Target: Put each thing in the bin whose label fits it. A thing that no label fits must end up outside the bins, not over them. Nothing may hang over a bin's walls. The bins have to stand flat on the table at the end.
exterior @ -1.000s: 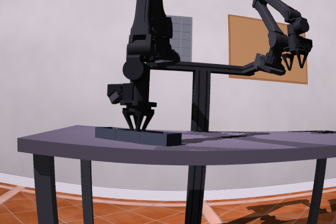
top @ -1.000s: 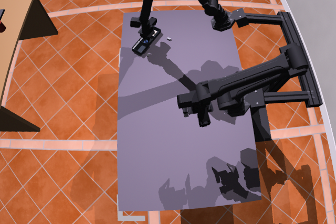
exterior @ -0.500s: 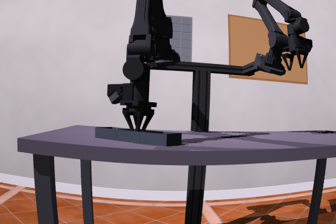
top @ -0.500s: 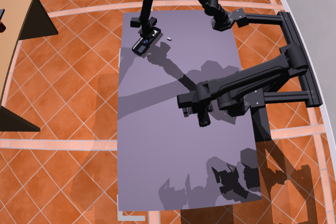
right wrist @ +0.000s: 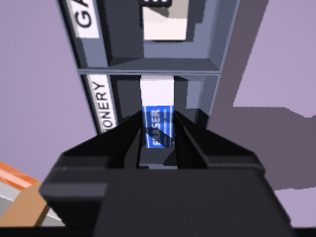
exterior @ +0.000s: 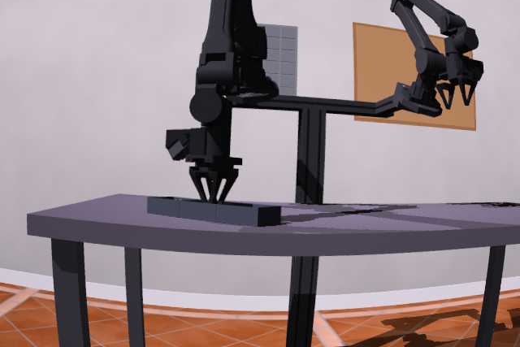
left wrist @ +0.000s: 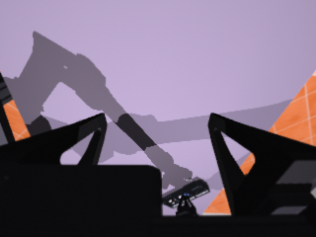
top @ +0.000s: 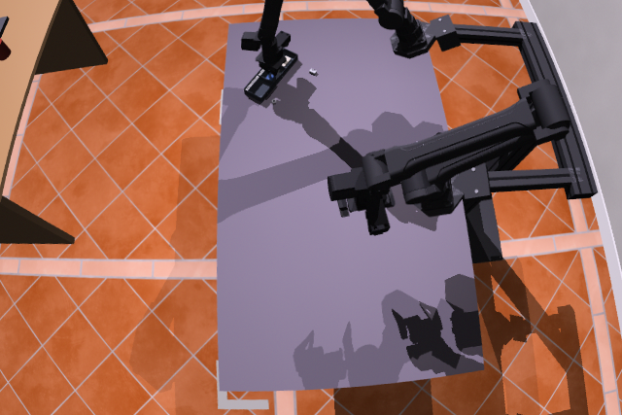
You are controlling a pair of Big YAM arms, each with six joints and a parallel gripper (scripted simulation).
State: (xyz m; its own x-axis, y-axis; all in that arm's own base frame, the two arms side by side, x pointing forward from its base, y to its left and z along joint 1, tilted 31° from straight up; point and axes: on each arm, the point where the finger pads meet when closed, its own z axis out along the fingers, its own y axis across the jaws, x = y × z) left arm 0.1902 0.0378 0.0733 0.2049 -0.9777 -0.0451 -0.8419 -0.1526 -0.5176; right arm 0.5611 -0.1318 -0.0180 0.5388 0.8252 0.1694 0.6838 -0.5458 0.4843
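Now: right hand 1 cm above the bin row. The rest, counted from my right hand: white card: 5 cm behind, 7 cm to the right, 2 cm below.
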